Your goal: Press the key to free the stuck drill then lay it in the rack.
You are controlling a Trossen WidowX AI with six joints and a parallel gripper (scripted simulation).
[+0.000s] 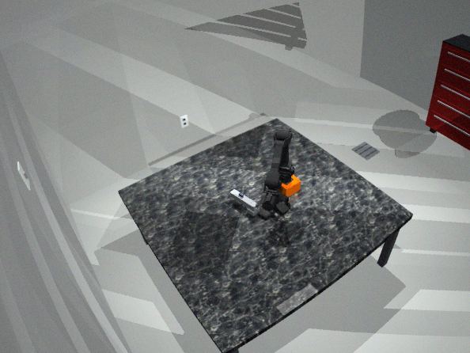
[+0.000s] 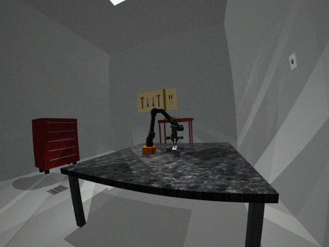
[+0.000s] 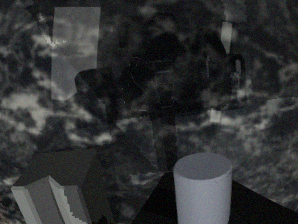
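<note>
My gripper tip is 70 mm past the dark block, 40 mm to the left of it and 30 mm above it. Round my gripper tip: dark key (230 mm to the right, 10 mm ahead); grey metal block (210 mm to the right, 10 mm below, 10 mm ahead).
</note>
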